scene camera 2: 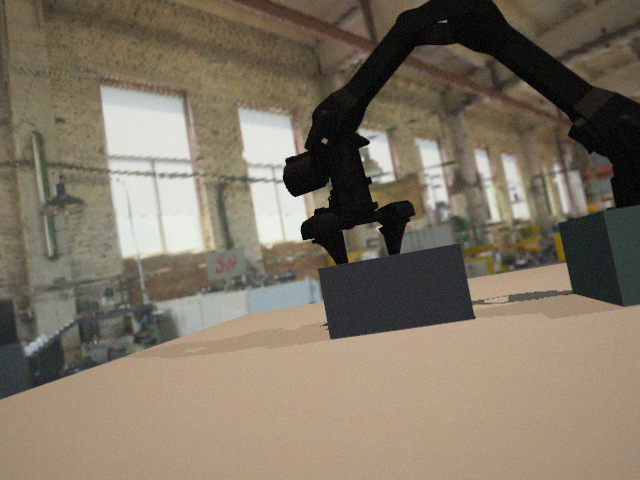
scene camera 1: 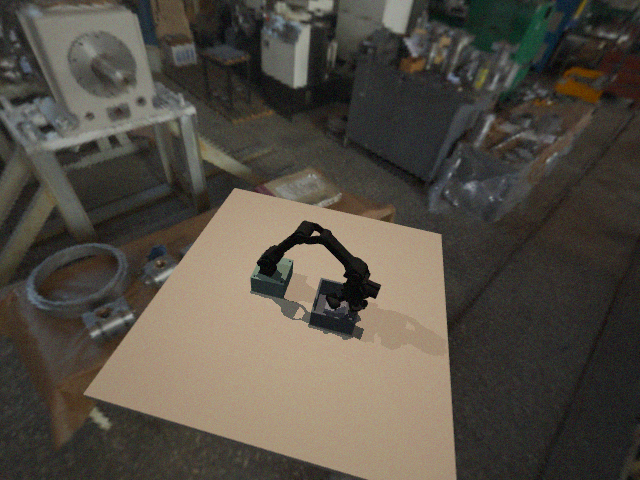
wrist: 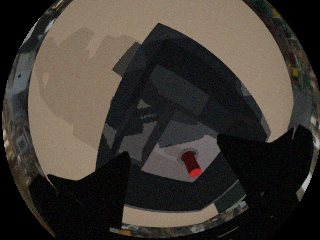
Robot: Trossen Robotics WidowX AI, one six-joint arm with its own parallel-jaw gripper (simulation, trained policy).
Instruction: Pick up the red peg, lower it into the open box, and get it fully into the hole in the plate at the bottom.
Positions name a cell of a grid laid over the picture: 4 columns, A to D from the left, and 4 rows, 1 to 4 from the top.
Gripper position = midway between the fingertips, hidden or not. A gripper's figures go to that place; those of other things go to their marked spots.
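Scene:
The gripper (wrist: C3) is 0.10 m from the lens. A grey plate (wrist: C3) lies 0.12 m from the lens, and a dark box (wrist: C2) stands 0.14 m from the lens.

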